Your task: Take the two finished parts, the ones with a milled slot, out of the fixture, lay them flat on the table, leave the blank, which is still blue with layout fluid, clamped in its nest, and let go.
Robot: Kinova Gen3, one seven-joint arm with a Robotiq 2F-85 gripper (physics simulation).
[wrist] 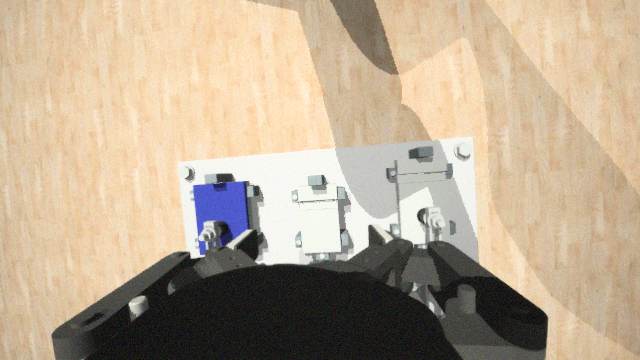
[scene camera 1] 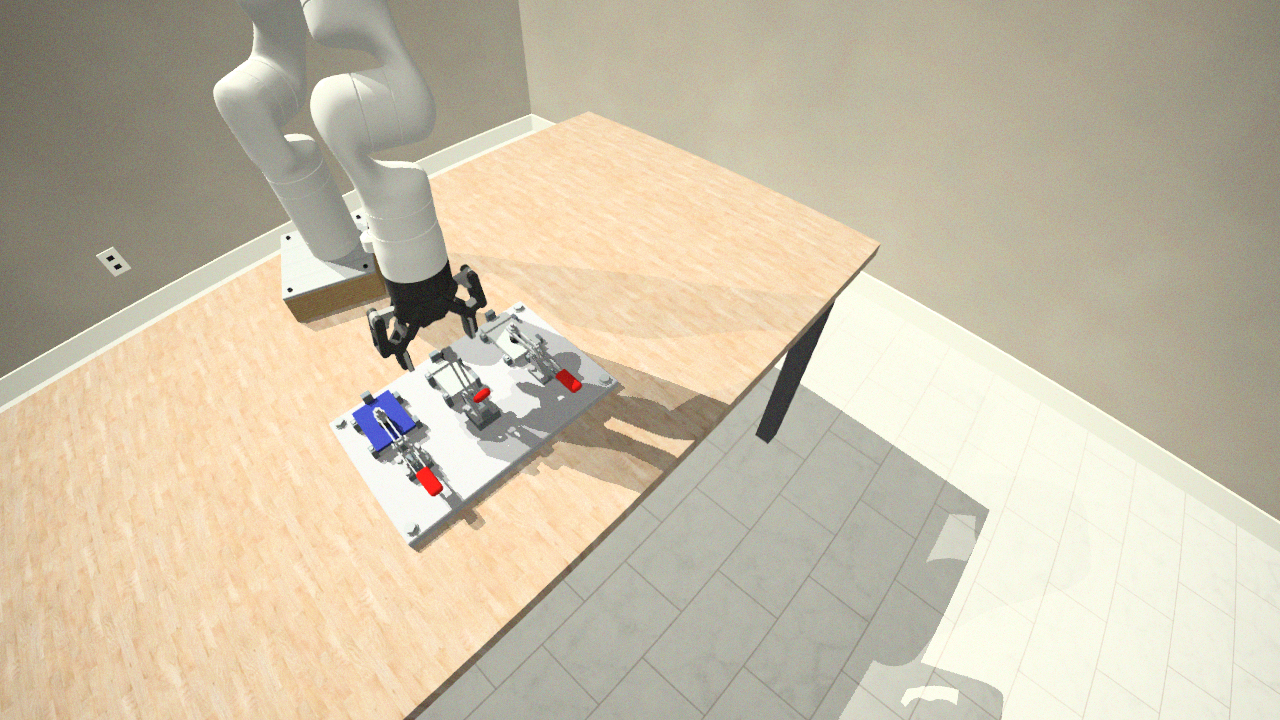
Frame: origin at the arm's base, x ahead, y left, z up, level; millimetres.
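Seen in the pictures: gripper, fingertip midpoint: [wrist: 312,239] [scene camera 1: 440,351]; arm's base, link origin: [scene camera 1: 335,241].
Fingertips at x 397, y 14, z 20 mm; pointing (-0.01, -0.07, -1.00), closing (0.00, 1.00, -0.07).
Pixels of each thing's middle, then the offset from my fingertips to it. Level surfaces: height alone.
- blue blank, body centre: [wrist: 224,217] [scene camera 1: 384,422] dx -6, dy -110, dz -65 mm
- white fixture plate, body centre: [wrist: 324,247] [scene camera 1: 472,405] dx +39, dy +2, dz -86 mm
- wooden table, surface height: dz -94 mm
The blue blank [scene camera 1: 365,420] [wrist: 220,205] sits in the left nest of the white fixture plate [scene camera 1: 456,452] [wrist: 275,200], with its clamp tip [wrist: 209,232] over it. A pale slotted part [scene camera 1: 454,383] [wrist: 321,227] sits in the middle nest; in the wrist view no clamp tip lies over it. The other pale slotted part [scene camera 1: 508,347] [wrist: 411,212] sits in the right nest under its clamp tip [wrist: 432,218]. My gripper [scene camera 1: 442,349] [wrist: 312,239] is open and empty, above the fixture's robot-side edge near the middle nest. Its black body hides the lower fixture in the wrist view.
Red clamp handles [scene camera 1: 429,481] [scene camera 1: 481,394] [scene camera 1: 568,380] stick out toward the table's front edge. Bolt heads [wrist: 462,150] stand at the plate's corners. The wooden table [scene camera 1: 223,555] [wrist: 100,100] surrounds the fixture. The robot's base [scene camera 1: 335,291] stands behind it.
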